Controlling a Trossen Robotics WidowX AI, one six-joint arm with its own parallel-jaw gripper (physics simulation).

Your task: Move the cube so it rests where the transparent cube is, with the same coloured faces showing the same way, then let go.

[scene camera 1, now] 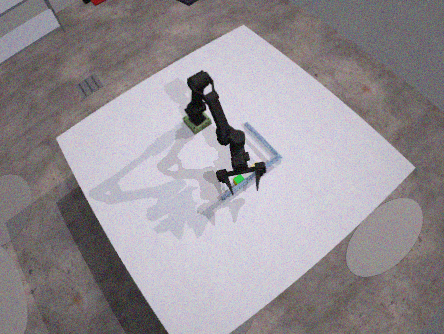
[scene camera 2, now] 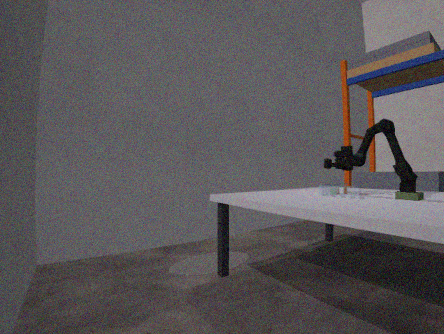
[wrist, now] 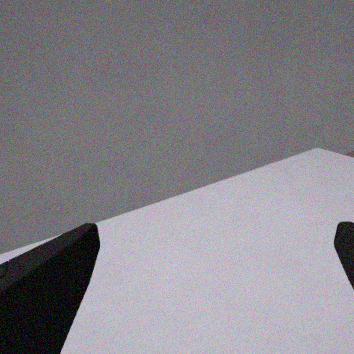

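Pixels of known places: gripper, fingertip midpoint: (scene camera 1: 245, 192) (scene camera 2: 331, 165) (wrist: 217, 234); arm's base, link origin: (scene camera 1: 197, 119) (scene camera 2: 408, 191).
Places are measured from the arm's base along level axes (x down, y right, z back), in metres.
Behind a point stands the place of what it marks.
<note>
In scene camera 1, a small block with a bright green top (scene camera 1: 239, 179) @(z -0.367, x -0.004, y 0.105 m) and a thin orange-red edge sits on the table beside a blue bar, below the gripper's line of sight. A small yellow patch (scene camera 1: 252, 165) @(z -0.365, x -0.004, y 0.019 m) shows partly behind the gripper. I cannot tell which of these is the solid cube and which the transparent cube. My gripper (scene camera 1: 245, 192) @(z -0.468, x -0.143, y 0.178 m) (scene camera 2: 327, 163) @(z -0.468, x -0.143, y 0.178 m) (wrist: 217, 234) @(z -0.468, x -0.143, y 0.178 m) is open, with its fingers wide apart and empty. In scene camera 2 it hangs well above the table. Neither cube shows in the wrist view.
Pale blue bars (scene camera 1: 262, 140) @(z -0.322, x -0.024, y -0.097 m) form an L on the white table (scene camera 1: 320, 210) @(z -0.710, x 0.036, y -0.027 m) (scene camera 2: 280, 202) @(z -0.427, x 0.036, y -0.527 m) (wrist: 215, 285) @(z -0.581, x 0.036, y 0.271 m), near the block. The arm's green base (scene camera 1: 197, 125) @(z -0.029, x -0.003, y 0.028 m) (scene camera 2: 409, 196) @(z 0.011, x 0.018, y -0.053 m) stands on the table. An orange and blue shelf rack (scene camera 2: 344, 100) stands behind the table in scene camera 2.
</note>
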